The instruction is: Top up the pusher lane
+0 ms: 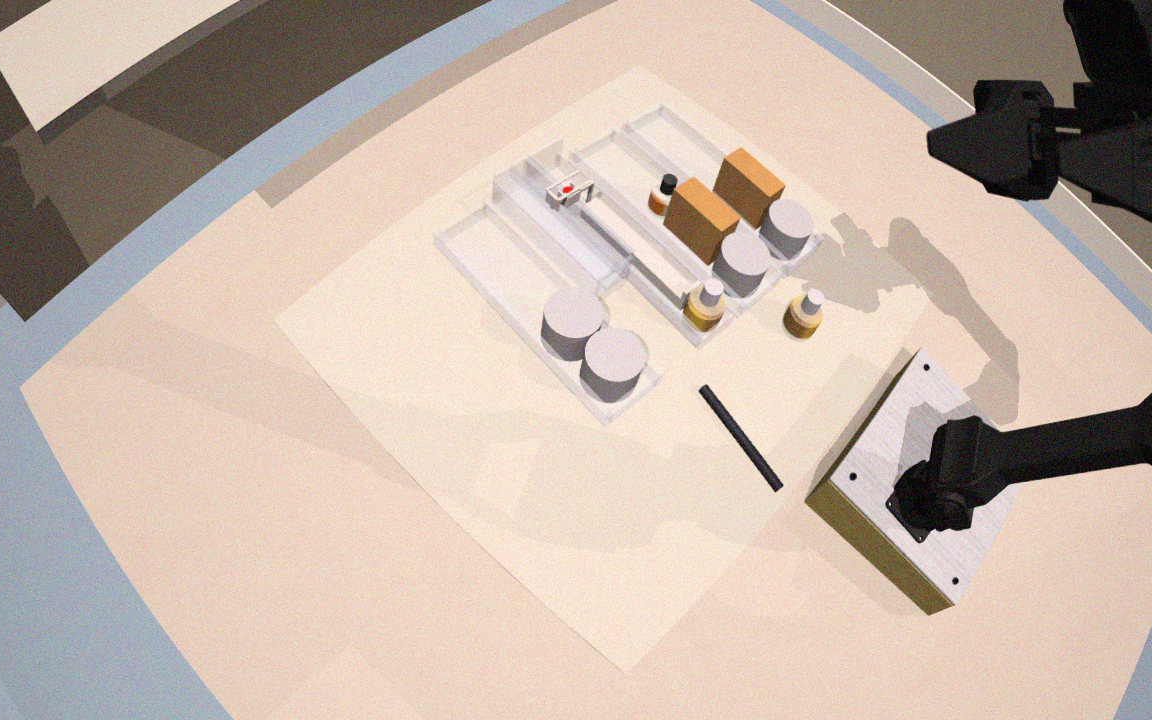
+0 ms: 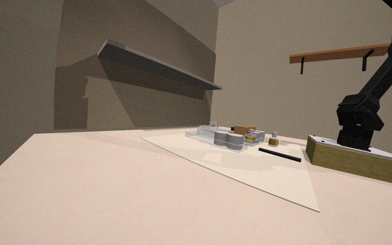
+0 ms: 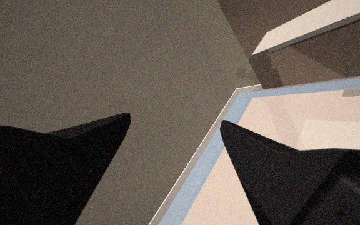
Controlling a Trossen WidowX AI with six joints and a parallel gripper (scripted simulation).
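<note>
Now: gripper tip 59 cm above the black rod, 15 cm to the left of it and 4 cm short of it.
</note>
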